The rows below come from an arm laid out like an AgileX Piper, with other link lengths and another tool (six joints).
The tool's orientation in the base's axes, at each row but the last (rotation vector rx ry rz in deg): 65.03 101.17 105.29; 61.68 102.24 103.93; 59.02 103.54 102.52; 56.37 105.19 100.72; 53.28 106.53 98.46; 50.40 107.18 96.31
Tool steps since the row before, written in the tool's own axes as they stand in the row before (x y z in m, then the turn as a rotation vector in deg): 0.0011 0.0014 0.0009 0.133 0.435 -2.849; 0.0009 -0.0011 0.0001 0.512 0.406 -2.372; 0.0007 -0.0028 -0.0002 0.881 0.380 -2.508; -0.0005 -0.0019 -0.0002 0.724 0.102 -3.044; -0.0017 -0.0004 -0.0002 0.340 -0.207 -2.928; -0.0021 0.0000 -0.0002 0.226 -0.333 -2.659
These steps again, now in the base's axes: 0.0004 0.0012 0.0016 -2.065 -1.877 0.731; -0.0008 0.0009 -0.0008 -1.964 -1.276 0.753; -0.0012 0.0006 -0.0025 -2.309 -1.098 0.821; -0.0002 -0.0004 -0.0019 -2.646 -1.567 0.585; 0.0009 -0.0014 -0.0006 -2.359 -1.766 0.220; 0.0013 -0.0017 -0.0001 -2.107 -1.671 0.050
